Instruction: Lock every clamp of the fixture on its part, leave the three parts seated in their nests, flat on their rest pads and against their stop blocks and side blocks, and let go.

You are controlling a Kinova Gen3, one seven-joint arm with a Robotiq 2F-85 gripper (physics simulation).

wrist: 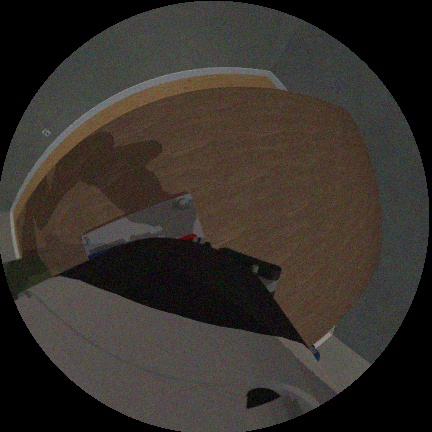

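Places are measured from the arm's base along level axes (x ahead, y left, z up), in centimetres.
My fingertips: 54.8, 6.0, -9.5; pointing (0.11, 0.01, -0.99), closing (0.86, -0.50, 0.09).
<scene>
For each thing: its middle in the pictures, then the offset to it from my fingertips, as dx, dy, dz. "spot": a spot on its surface instead. Level surfaces: height alone.
- grey fixture plate, body centre: [162, 307] -11.8, -9.1, -4.3
- wooden table, its level: dz -5.1
- small red clamp piece, surface spot: [188, 236] spot: -0.7, +1.5, -0.1
- blue sliver, surface spot: [97, 254] spot: -17.2, +4.6, -2.0
- round grey pin, body centre: [183, 203] +0.2, +5.8, -3.2
In the wrist view the grey fixture plate [160, 223] lies on the wooden table [273, 173], and only its far strip shows. My own black gripper body hides the rest of the plate, the nests and the parts. A small red clamp piece [188, 236] peeks out at the edge of the black body, and a blue sliver [97, 254] shows at the plate's left end. A round grey pin [184, 203] stands at the plate's far corner. My gripper [266, 273] is shut with nothing between the fingers, just right of the plate above the table.
The arm's shadow [109, 169] falls on the table behind the plate. The table's pale edge [120, 95] curves along the far side, with grey floor beyond. My pale arm link [141, 342] fills the lower view. A green patch [24, 273] shows at the left.
</scene>
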